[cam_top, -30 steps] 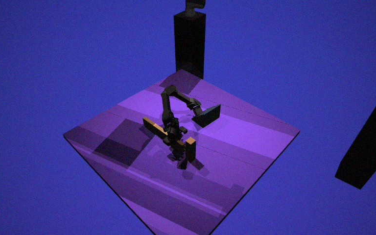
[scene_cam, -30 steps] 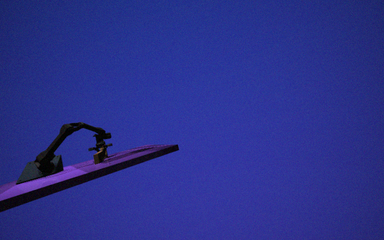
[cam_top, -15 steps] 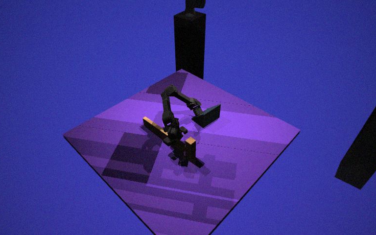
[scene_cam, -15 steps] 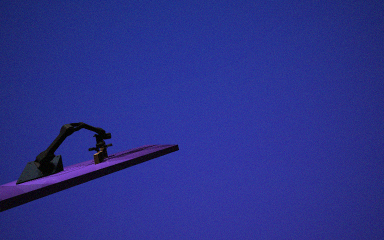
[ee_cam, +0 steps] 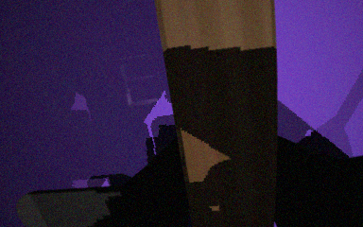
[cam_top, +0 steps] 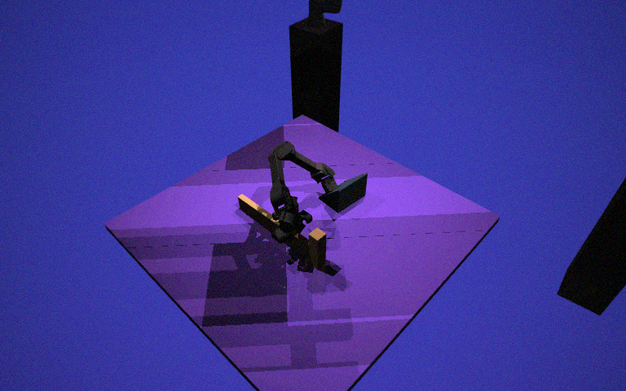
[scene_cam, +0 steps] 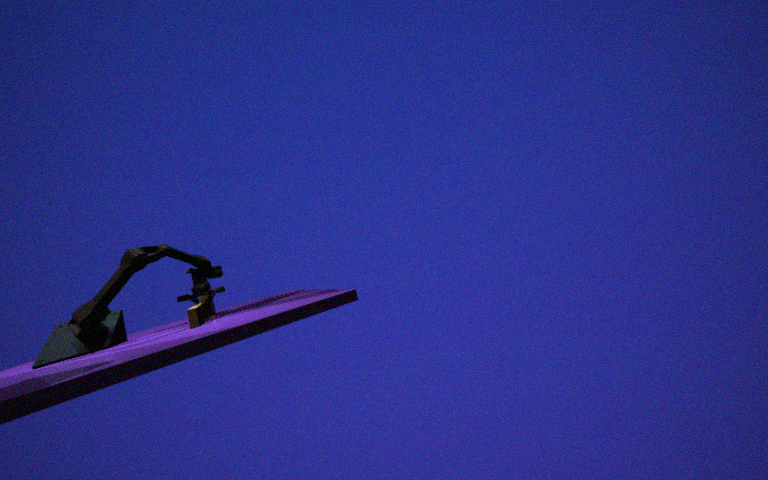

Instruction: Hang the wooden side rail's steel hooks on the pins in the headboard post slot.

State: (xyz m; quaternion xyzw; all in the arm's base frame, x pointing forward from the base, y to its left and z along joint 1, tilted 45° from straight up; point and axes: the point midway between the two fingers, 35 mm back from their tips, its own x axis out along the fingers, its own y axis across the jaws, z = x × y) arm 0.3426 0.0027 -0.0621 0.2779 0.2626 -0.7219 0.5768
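The wooden headboard post is 1 cm ahead of my gripper tip, 14 cm to the left of it and 4 cm above it.
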